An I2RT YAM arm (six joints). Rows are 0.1 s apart.
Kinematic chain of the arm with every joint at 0, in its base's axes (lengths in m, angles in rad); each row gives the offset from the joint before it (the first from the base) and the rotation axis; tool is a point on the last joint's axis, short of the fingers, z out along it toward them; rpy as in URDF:
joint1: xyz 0 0 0.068 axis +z
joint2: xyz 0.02 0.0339 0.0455 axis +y
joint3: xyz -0.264 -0.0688 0 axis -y
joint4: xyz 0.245 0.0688 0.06 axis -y
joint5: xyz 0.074 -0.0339 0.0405 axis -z
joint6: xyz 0.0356 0 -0.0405 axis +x
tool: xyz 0 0 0 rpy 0 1.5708 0
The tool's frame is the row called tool.
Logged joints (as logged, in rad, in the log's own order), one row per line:
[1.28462, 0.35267, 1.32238, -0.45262, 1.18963, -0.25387]
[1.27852, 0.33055, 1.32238, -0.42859, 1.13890, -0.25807]
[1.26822, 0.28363, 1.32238, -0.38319, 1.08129, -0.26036]
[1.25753, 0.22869, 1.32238, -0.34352, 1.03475, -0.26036]
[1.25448, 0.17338, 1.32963, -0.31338, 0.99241, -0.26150]
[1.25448, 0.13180, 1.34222, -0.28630, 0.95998, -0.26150]
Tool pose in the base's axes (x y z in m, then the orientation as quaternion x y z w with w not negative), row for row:
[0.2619, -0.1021, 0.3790, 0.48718, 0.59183, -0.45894, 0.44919]
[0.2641, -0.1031, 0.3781, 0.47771, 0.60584, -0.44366, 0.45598]
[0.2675, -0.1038, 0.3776, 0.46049, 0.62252, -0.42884, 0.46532]
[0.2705, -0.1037, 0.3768, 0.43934, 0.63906, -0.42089, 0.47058]
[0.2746, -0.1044, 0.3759, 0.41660, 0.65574, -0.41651, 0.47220]
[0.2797, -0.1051, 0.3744, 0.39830, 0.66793, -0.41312, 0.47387]
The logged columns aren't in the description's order. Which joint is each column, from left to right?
Columns, left to right: joint3, joint6, joint2, joint4, joint5, joint1.
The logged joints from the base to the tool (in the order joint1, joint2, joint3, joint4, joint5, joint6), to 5 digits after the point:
[-0.25387, 1.32238, 1.28462, -0.45262, 1.18963, 0.35267]
[-0.25807, 1.32238, 1.27852, -0.42859, 1.13890, 0.33055]
[-0.26036, 1.32238, 1.26822, -0.38319, 1.08129, 0.28363]
[-0.26036, 1.32238, 1.25753, -0.34352, 1.03475, 0.22869]
[-0.26150, 1.32963, 1.25448, -0.31338, 0.99241, 0.17338]
[-0.26150, 1.34222, 1.25448, -0.28630, 0.95998, 0.13180]

